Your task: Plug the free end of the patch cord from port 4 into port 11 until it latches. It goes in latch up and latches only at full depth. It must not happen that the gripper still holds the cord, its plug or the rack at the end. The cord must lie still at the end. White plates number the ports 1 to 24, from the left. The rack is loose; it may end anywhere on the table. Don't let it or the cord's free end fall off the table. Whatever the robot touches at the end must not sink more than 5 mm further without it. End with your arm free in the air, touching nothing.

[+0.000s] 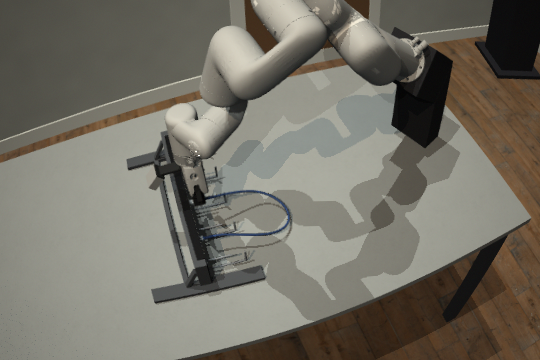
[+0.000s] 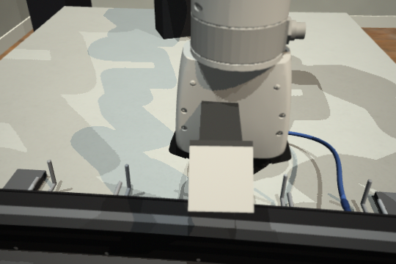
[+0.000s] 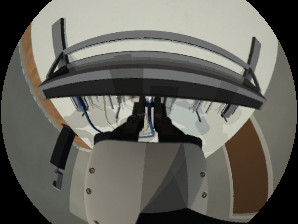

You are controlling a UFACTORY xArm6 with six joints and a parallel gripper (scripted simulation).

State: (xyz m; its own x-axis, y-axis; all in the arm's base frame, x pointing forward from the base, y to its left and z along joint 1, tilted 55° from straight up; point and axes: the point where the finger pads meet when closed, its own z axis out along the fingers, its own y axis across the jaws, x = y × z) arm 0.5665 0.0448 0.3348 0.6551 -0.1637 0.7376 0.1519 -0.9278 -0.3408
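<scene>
The plug lies 20 mm ahead of my hand and 10 mm below it.
</scene>
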